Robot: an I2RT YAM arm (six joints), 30 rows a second.
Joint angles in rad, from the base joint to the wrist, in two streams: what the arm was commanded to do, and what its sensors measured. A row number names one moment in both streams.
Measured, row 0:
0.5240 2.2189 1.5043 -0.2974 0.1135 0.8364
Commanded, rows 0 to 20:
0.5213 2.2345 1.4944 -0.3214 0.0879 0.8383
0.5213 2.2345 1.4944 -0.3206 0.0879 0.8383
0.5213 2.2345 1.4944 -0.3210 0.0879 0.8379
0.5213 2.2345 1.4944 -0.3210 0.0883 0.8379
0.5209 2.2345 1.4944 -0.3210 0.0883 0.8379
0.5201 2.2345 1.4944 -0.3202 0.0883 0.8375
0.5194 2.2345 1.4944 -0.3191 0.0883 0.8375
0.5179 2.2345 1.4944 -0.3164 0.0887 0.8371
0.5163 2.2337 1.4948 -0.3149 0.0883 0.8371
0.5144 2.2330 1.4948 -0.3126 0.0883 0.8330
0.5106 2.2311 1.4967 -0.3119 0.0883 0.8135
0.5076 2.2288 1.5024 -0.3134 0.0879 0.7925
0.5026 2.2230 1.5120 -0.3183 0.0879 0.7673
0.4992 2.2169 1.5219 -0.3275 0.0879 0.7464
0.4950 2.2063 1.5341 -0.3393 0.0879 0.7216
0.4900 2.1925 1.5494 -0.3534 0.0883 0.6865
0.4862 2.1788 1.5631 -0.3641 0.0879 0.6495
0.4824 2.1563 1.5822 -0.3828 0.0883 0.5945
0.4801 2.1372 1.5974 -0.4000 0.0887 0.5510
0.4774 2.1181 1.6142 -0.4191 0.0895 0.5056
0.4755 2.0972 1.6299 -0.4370 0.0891 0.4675
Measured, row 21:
0.4896 2.2028 1.5665 -0.4255 0.0853 0.6323
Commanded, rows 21 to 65:
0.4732 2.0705 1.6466 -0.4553 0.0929 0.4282
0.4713 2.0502 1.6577 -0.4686 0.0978 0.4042
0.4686 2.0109 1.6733 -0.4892 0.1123 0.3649
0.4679 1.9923 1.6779 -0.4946 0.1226 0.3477
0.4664 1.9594 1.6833 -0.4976 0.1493 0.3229
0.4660 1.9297 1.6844 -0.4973 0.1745 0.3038
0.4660 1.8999 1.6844 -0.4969 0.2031 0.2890
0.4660 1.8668 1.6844 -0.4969 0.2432 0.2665
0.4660 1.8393 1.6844 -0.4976 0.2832 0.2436
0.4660 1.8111 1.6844 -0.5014 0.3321 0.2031
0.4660 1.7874 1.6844 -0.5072 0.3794 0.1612
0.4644 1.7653 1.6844 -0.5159 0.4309 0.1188
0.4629 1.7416 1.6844 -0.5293 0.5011 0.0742
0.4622 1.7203 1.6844 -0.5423 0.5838 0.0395
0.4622 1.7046 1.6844 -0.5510 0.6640 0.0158
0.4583 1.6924 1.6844 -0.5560 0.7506 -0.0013
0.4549 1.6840 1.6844 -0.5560 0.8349 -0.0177
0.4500 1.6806 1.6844 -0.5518 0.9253 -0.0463
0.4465 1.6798 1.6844 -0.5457 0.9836 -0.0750
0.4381 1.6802 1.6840 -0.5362 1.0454 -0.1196
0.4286 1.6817 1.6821 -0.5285 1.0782 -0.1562
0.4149 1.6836 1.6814 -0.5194 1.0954 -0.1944
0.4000 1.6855 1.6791 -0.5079 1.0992 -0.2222
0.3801 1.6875 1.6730 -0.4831 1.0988 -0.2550
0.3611 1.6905 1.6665 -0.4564 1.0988 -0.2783
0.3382 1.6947 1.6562 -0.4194 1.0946 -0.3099
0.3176 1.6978 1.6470 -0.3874 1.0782 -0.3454
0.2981 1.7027 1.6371 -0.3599 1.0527 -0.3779
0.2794 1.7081 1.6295 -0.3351 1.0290 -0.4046
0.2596 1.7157 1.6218 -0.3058 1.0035 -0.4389
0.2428 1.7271 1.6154 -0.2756 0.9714 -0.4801
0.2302 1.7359 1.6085 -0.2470 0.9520 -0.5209
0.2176 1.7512 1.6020 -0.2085 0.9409 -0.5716
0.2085 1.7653 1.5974 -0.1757 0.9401 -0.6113
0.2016 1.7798 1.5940 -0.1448 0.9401 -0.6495
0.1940 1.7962 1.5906 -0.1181 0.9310 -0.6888
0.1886 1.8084 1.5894 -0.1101 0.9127 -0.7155
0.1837 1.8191 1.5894 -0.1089 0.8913 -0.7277
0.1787 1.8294 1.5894 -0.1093 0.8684 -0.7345
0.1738 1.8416 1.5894 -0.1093 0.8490 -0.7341
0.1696 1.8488 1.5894 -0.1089 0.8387 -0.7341
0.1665 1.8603 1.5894 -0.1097 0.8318 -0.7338
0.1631 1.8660 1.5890 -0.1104 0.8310 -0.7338
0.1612 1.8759 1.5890 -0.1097 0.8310 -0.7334
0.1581 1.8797 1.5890 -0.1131 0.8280 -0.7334
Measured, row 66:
0.1730 1.8748 1.5929 -0.1219 0.8589 -0.7048
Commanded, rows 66 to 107:
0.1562 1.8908 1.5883 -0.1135 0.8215 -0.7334
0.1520 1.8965 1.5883 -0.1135 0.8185 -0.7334
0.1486 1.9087 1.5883 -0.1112 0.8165 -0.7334
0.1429 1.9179 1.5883 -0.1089 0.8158 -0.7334
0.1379 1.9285 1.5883 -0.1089 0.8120 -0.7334
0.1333 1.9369 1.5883 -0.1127 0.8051 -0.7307
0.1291 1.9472 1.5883 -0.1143 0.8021 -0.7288
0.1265 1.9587 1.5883 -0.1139 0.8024 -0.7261
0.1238 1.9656 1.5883 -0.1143 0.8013 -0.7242
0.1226 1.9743 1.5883 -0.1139 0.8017 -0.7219
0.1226 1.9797 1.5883 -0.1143 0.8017 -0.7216
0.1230 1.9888 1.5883 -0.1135 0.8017 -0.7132
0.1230 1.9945 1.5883 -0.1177 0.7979 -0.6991
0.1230 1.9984 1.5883 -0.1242 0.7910 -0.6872
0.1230 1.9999 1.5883 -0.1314 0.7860 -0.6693
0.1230 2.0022 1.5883 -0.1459 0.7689 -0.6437
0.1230 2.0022 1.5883 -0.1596 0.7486 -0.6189
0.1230 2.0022 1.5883 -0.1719 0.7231 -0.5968
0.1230 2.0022 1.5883 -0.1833 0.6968 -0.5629
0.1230 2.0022 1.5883 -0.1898 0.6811 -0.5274
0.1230 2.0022 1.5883 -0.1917 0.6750 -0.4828
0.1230 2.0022 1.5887 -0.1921 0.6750 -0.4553
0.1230 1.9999 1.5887 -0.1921 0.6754 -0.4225
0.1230 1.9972 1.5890 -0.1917 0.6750 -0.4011
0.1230 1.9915 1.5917 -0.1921 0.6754 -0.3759
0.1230 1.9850 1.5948 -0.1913 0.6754 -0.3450
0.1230 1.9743 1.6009 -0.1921 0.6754 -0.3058
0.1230 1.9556 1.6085 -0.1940 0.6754 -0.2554
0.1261 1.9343 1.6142 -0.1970 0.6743 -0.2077
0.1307 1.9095 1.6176 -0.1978 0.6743 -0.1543
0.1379 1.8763 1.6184 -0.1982 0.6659 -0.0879
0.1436 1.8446 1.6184 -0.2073 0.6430 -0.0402
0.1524 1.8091 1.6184 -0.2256 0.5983 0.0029
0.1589 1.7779 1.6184 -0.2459 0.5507 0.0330
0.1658 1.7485 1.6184 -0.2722 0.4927 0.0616
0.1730 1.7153 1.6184 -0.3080 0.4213 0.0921
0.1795 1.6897 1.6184 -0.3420 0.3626 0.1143
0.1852 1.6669 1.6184 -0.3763 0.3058 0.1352
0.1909 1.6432 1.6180 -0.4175 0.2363 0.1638
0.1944 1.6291 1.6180 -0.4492 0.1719 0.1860
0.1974 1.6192 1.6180 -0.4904 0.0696 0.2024
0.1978 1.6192 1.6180 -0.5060 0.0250 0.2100
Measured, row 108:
0.1921 1.6371 1.6051 -0.4675 0.2989 0.0952
